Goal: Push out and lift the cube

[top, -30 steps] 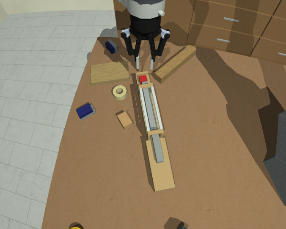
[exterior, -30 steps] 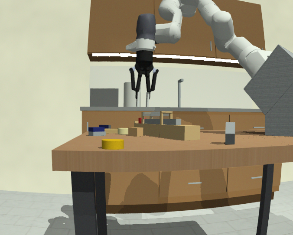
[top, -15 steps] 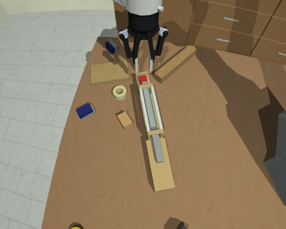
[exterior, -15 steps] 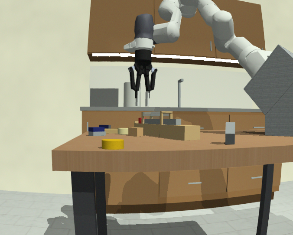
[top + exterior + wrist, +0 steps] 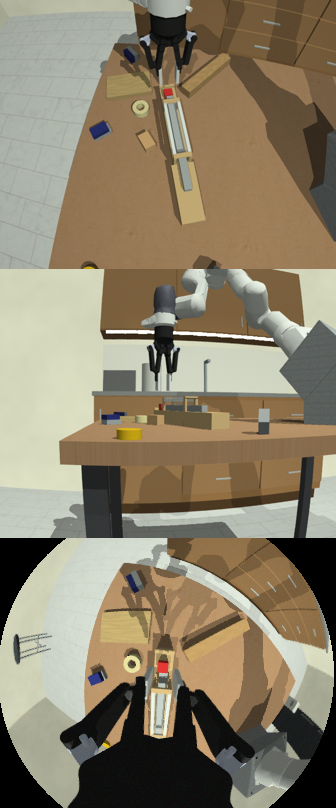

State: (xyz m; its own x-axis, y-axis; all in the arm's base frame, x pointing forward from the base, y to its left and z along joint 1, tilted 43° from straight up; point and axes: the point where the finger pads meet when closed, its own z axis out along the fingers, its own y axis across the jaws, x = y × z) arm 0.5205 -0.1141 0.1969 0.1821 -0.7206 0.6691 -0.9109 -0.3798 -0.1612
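Now: hand 9 cm above the red cube. The rest, counted from my hand: tan box: 6 cm ahead, 14 cm to the left, 14 cm below; flat wooden board: 14 cm ahead, 6 cm to the right, 14 cm below; wooden channel: 3 cm behind, 13 cm to the left, 9 cm below.
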